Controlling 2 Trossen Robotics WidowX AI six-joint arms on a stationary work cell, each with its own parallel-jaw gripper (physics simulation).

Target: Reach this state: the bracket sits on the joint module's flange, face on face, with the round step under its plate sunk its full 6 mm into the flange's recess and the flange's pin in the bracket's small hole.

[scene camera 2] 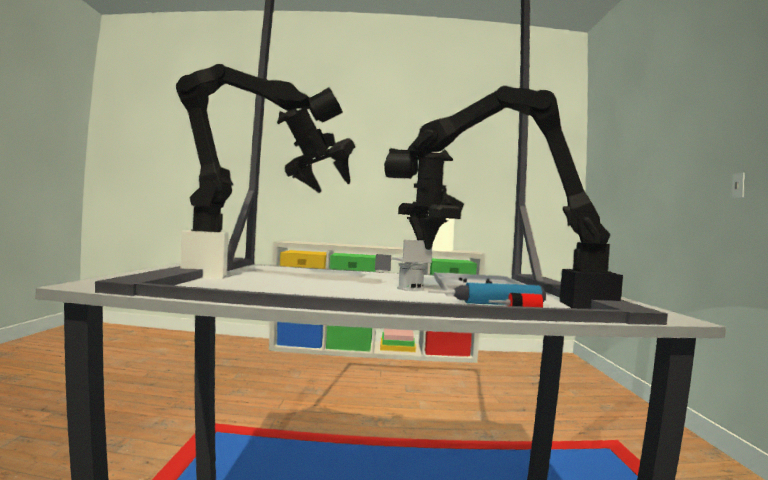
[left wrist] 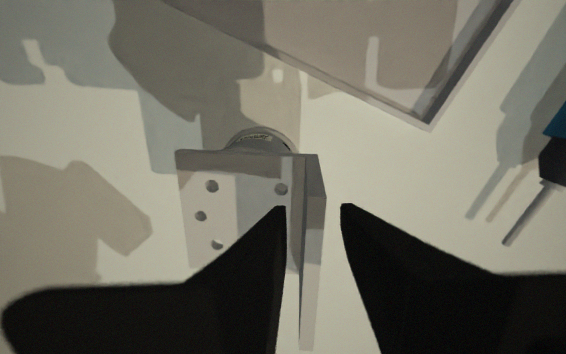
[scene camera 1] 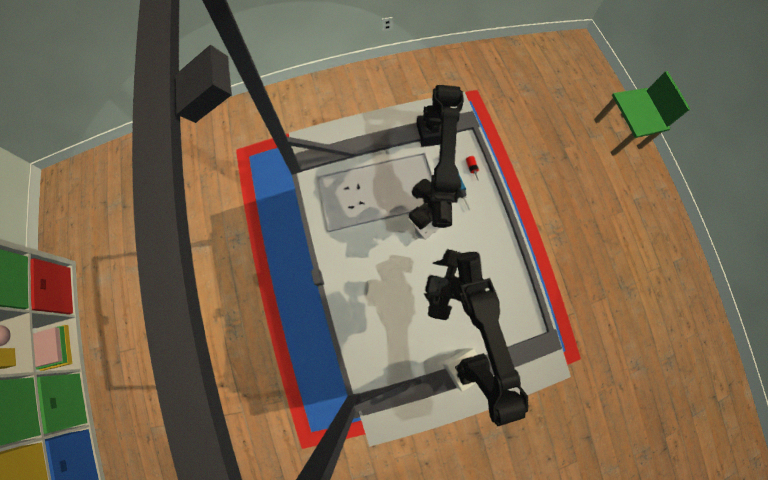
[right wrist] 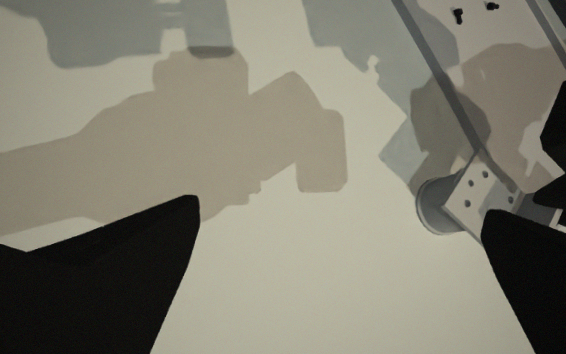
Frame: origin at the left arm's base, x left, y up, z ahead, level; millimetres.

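Seen in the pictures: left gripper, fingertip midpoint: [scene camera 2: 425, 248] [left wrist: 312, 214] [scene camera 1: 431, 213] [right wrist: 544, 206]; right gripper, fingertip midpoint: [scene camera 2: 334, 187] [right wrist: 342, 217]; left arm's base, origin of the base link: [scene camera 2: 591, 271] [scene camera 1: 432, 125]; right arm's base, origin of the base link: [scene camera 2: 206, 231] [scene camera 1: 468, 370].
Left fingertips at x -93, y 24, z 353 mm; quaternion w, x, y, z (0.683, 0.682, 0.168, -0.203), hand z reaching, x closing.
Observation:
Pixels of each thing's top centre, then the offset from my left fingertips to it. "*": a spot on its surface instead.
- round grey joint module, middle of its top: [left wrist: 244, 204] [right wrist: 483, 197] [scene camera 2: 412, 262] dz +28, dx -25, dy -33 mm
- blue tool, surface spot: [left wrist: 559, 122] * dz -93, dx +123, dy -79 mm
- red-handled tool, middle of its top: [scene camera 2: 515, 293] [scene camera 1: 475, 167] dz -170, dx +218, dy -63 mm
The grey bracket [scene camera 2: 416, 250] [left wrist: 255, 222] [right wrist: 469, 200], an L of a flat plate with several holes and an upright wall, is on top of the round grey joint module [scene camera 2: 411, 281] [left wrist: 262, 144] [right wrist: 434, 212]. The plate hides the flange, recess and pin; how deep the step sits cannot be told. My left gripper [scene camera 2: 428, 246] [left wrist: 312, 214] points down, partly open, its fingertips on either side of the bracket's upright wall, with a visible gap to the right finger. My right gripper [scene camera 2: 333, 186] [right wrist: 342, 217] is wide open and empty, high above the table at the picture's left in scene camera 2.
A shallow tray [scene camera 1: 328, 229] [left wrist: 425, 123] with several small black parts lies beside the module. A blue tool [scene camera 2: 501, 292] [left wrist: 559, 122] and a red-handled tool [scene camera 1: 472, 164] [scene camera 2: 529, 300] lie near the left arm's base. Dark rails edge the table.

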